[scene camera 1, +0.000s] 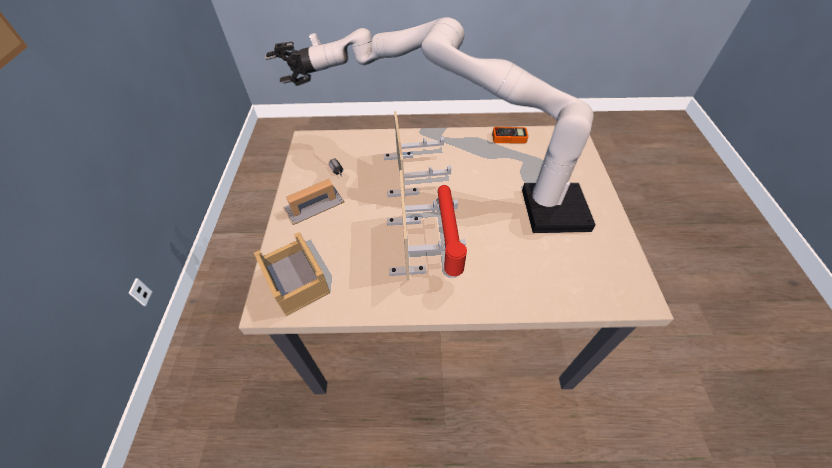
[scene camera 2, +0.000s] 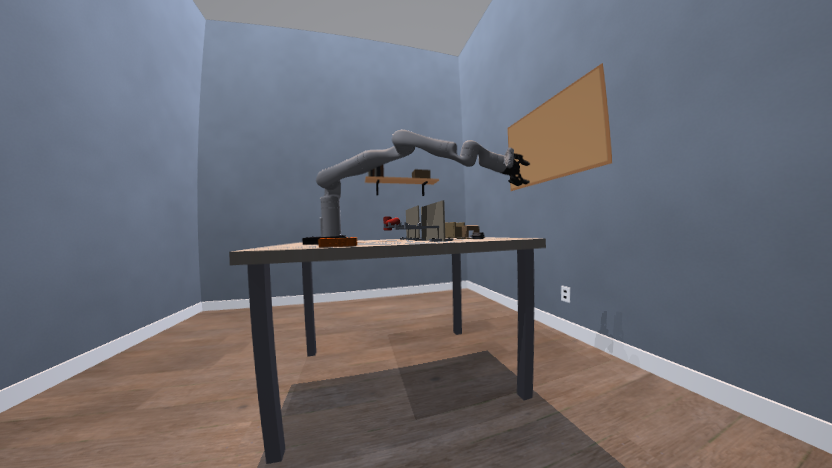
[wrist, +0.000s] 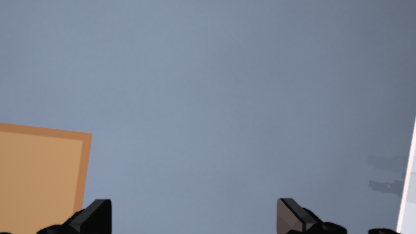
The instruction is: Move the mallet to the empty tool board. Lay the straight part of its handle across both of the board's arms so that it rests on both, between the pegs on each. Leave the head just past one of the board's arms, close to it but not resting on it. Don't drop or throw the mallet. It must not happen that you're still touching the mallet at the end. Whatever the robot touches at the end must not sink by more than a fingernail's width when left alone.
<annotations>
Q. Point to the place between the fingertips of the gripper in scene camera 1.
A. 273, 69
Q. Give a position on an upright tool board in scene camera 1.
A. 407, 270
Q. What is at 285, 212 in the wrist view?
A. The gripper.
</annotations>
